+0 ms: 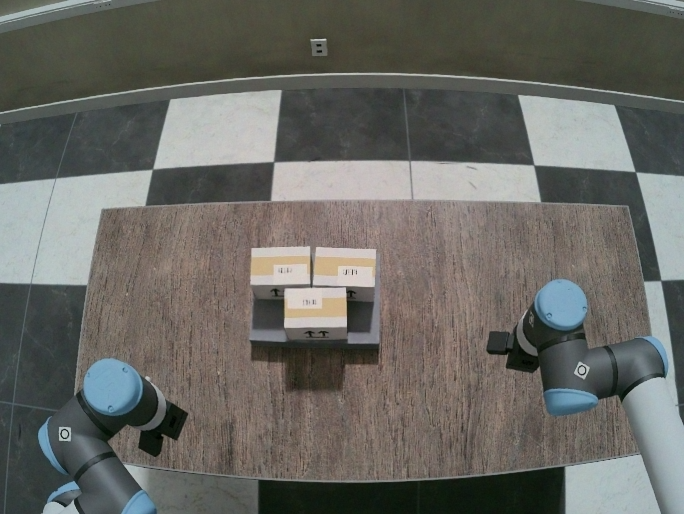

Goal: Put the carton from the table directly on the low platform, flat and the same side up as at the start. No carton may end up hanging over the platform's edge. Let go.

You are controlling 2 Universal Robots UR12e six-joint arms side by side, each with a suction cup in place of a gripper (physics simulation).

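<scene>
Three white cartons with a yellow band stand flat and label up on the low grey platform (267,335): one carton (280,266) at the back left, one carton (345,266) at the back right, and one carton (315,320) in front, near the platform's front edge. The front carton shows two arrows on its front side and does not appear to hang over the edge. My left gripper (174,422) is at the lower left, away from the cartons, and holds nothing visible. My right gripper (521,359) is at the right, well apart from the platform, and holds nothing visible. Both suction cups' undersides are hidden.
The platform stands on the brown wooden table (442,331), left of the table's middle. My left arm reaches over the table's lower left corner and my right arm over its right side. Checkered floor and a wall with a socket (319,47) lie behind the table.
</scene>
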